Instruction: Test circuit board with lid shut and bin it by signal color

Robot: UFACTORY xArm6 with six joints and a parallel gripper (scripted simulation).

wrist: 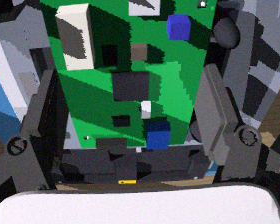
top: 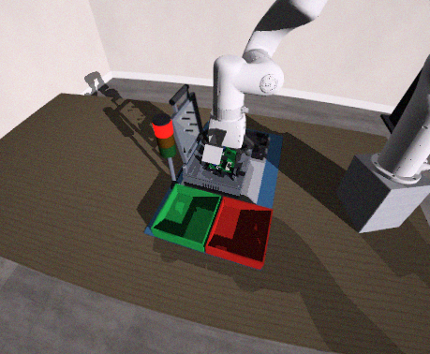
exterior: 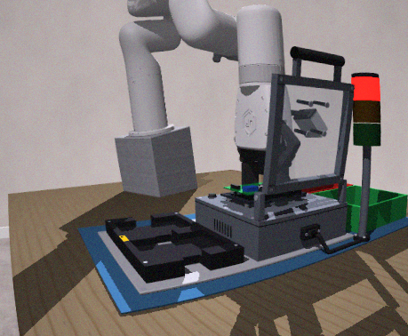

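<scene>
Right now my hand is 2 cm above the plate, 1 cm to the right of it and 1 cm short of it. From my hand the other things lie so: clear lid 12 cm ahead, 10 cm above, 1 cm to the right; then green bin 19 cm to the left, 7 cm below, 7 cm ahead; then green circuit board 1 cm below.
</scene>
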